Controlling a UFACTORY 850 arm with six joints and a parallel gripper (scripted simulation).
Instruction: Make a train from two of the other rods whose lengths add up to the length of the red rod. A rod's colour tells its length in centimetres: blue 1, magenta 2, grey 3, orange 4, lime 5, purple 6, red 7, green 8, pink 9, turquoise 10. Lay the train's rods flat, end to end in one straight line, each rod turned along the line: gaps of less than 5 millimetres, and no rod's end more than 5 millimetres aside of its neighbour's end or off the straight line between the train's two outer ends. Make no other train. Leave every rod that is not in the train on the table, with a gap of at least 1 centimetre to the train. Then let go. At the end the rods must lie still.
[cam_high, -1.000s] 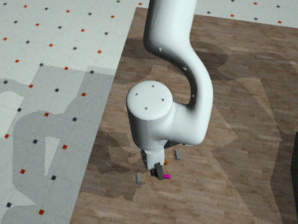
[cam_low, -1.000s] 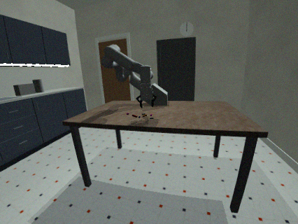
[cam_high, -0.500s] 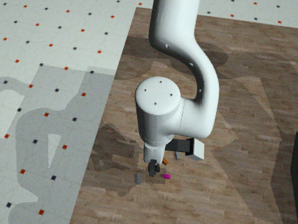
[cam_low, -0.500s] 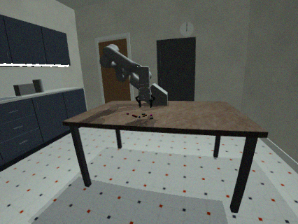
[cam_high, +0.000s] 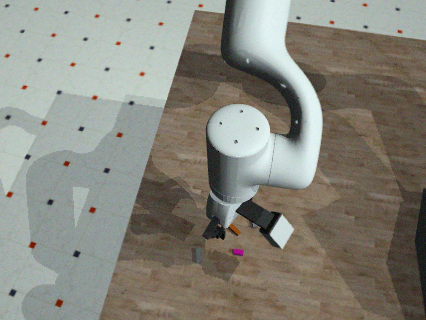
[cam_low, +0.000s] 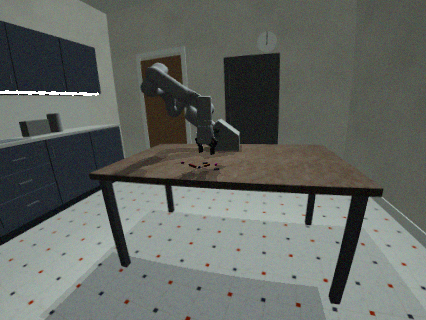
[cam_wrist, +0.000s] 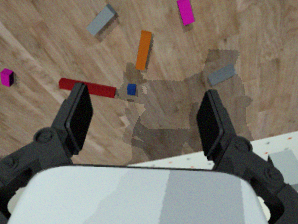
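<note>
Now: the orange rod 8 cm below my hand. Round my hand: blue rod 8 cm below, 4 cm to the right, 4 cm ahead; then red rod 9 cm to the right, 8 cm below, 2 cm ahead; then grey rod 8 cm below, 7 cm to the left, 5 cm ahead.
</note>
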